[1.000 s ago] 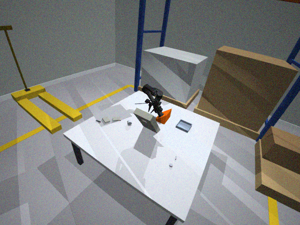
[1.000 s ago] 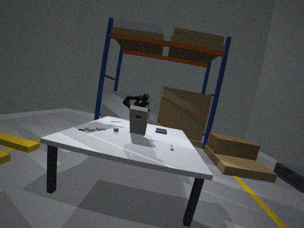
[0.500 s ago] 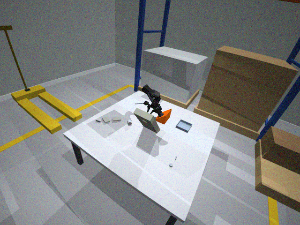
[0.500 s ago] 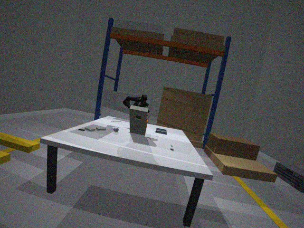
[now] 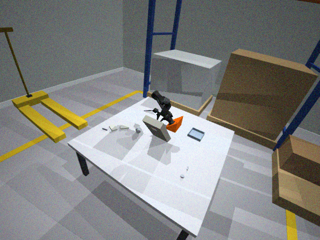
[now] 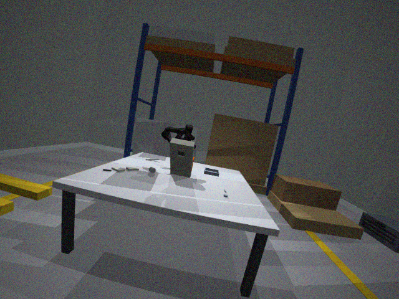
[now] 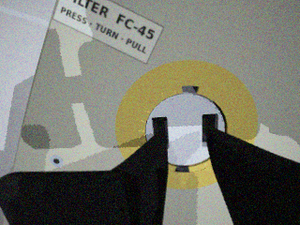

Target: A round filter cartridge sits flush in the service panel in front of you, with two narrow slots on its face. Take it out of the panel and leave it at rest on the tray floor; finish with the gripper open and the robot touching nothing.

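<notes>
Right now the round grey filter cartridge is 2 cm ahead of my gripper tip and 1 cm below it. From my gripper tip the other things lie so: pale service panel (9 cm below, 3 cm behind); then dark tray (35 cm behind, 34 cm to the left, 25 cm below).
</notes>
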